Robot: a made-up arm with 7 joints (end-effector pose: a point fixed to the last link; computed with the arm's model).
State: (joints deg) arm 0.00 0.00 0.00 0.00 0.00 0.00 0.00
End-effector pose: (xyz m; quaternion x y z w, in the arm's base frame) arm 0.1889 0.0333 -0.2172 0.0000 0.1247 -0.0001 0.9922
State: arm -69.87 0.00 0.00 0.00 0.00 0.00 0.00
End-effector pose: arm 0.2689 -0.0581 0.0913 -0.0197 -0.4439 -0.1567 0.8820
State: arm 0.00 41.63 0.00 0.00 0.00 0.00 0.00
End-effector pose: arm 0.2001 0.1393 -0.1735 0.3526 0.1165 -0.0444 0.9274
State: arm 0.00 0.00 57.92 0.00 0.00 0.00 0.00
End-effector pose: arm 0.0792 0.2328 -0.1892 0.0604 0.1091 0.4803 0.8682
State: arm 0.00 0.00 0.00 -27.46 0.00 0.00 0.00
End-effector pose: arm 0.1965 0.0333 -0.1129 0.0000 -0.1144 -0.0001 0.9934
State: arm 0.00 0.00 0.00 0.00 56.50 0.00 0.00
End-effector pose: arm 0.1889 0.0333 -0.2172 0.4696 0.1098 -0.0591 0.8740
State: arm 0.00 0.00 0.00 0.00 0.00 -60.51 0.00
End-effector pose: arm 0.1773 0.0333 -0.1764 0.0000 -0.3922 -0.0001 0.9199
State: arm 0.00 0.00 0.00 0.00 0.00 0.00 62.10
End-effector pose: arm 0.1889 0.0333 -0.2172 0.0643 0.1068 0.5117 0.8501
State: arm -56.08 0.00 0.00 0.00 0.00 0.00 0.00
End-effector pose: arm 0.2857 -0.0412 0.0260 -0.0162 -0.3383 -0.1287 0.9321
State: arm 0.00 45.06 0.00 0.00 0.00 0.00 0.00
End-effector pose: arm 0.2018 0.1460 -0.1668 0.3802 0.1152 -0.0479 0.9165
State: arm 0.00 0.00 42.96 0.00 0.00 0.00 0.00
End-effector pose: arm 0.1257 0.1940 -0.2011 0.0457 0.1160 0.3632 0.9233
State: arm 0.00 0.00 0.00 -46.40 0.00 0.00 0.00
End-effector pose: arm 0.1729 0.0333 -0.0443 0.0000 -0.2762 -0.0001 0.9611
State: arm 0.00 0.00 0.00 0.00 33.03 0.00 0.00
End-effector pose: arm 0.1889 0.0333 -0.2172 0.2821 0.1195 -0.0355 0.9513
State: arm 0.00 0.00 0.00 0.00 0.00 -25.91 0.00
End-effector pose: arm 0.1894 0.0333 -0.1983 0.0000 -0.1009 -0.0001 0.9949
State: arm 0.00 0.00 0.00 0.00 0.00 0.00 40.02
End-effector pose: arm 0.1889 0.0333 -0.2172 0.0427 0.1172 0.3394 0.9323
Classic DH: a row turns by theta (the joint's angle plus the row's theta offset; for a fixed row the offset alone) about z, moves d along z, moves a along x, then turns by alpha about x. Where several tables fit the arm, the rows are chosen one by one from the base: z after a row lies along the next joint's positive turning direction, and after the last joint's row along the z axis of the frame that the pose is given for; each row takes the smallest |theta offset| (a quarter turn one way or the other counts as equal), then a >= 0, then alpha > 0; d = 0 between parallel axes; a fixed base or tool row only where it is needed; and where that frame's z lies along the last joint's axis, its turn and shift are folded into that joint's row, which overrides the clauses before.
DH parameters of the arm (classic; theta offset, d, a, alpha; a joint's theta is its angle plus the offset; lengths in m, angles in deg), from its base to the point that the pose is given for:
base (fixed): -4.07 0 0 -74.51
joint 1: -75.12 0.0254 -0.0092 -90
joint 2: 74 0 -0.0038 90
joint 3: 90 -0.1482 0.0168 -90
joint 4: 90 0.0026 0.0137 90
joint 5: 0 0.1778 0 -90
joint 6: -90 0 0.0422 90
joint 7: 0 0 0 0

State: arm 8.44 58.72 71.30 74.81 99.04 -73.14 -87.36
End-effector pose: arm -0.0217 0.3352 -0.1494 0.1565 0.6658 -0.6421 0.3463
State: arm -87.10 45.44 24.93 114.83 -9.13 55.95 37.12
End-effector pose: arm 0.2698 0.1645 -0.1438 -0.0480 0.6964 0.3664 0.6152
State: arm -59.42 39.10 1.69 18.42 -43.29 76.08 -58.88
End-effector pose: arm 0.3088 0.0949 -0.0161 -0.2270 0.3279 -0.5208 0.7548
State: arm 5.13 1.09 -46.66 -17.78 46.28 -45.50 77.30
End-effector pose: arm 0.1000 -0.1320 -0.1228 -0.2092 -0.4287 0.1577 0.8646
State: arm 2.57 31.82 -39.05 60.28 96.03 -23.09 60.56
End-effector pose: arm -0.0244 0.1440 -0.3422 0.6282 -0.0887 -0.5258 0.5666
